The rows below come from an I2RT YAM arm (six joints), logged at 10 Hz.
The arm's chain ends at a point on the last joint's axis. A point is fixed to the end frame.
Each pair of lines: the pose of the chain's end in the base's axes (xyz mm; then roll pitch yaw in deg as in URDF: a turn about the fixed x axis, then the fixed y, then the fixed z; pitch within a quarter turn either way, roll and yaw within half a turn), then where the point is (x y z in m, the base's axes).
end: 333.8 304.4 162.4 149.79 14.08 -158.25
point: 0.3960 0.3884 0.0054
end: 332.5 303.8 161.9 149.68 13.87 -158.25
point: 0.3940 0.3879 0.0046
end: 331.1 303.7 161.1 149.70 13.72 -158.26
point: 0.3922 0.3876 0.0036
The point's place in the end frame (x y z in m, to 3 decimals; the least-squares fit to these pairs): -0.048 -0.040 0.178
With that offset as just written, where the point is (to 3 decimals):
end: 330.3 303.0 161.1 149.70 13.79 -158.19
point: 0.392 0.387 0.004
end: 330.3 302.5 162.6 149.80 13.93 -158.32
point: 0.392 0.386 0.005
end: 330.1 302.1 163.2 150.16 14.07 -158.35
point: 0.393 0.385 0.006
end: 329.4 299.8 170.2 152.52 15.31 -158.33
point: 0.398 0.377 0.013
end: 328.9 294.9 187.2 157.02 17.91 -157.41
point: 0.409 0.364 0.031
